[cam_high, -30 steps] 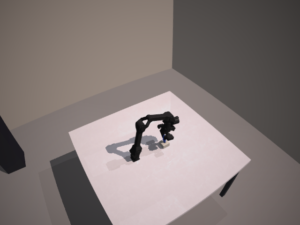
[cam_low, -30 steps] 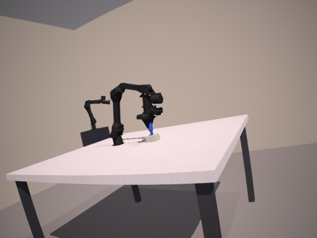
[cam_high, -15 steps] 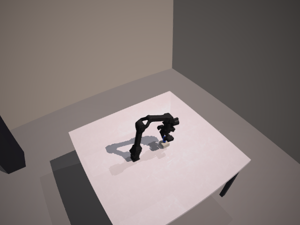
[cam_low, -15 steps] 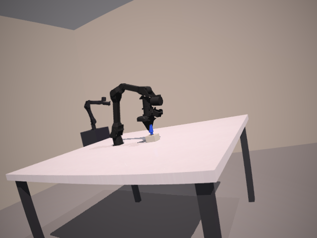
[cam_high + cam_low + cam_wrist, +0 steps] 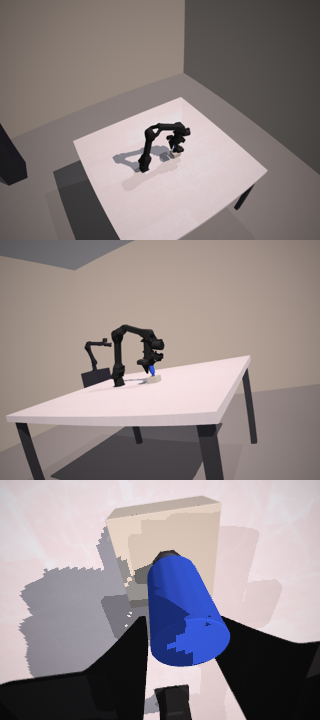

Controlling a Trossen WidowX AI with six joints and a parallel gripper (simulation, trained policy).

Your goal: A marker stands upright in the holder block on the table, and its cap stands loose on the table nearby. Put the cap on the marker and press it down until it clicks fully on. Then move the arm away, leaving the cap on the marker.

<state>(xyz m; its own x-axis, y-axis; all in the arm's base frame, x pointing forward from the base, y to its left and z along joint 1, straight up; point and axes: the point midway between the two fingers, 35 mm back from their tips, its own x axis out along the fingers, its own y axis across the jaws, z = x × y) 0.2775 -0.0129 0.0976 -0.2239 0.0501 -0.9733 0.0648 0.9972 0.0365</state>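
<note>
The blue cap lies 30 mm ahead of my gripper tip and 20 mm above it. The rest, counted from my gripper tip: holder block: 30 mm ahead, 40 mm below.
</note>
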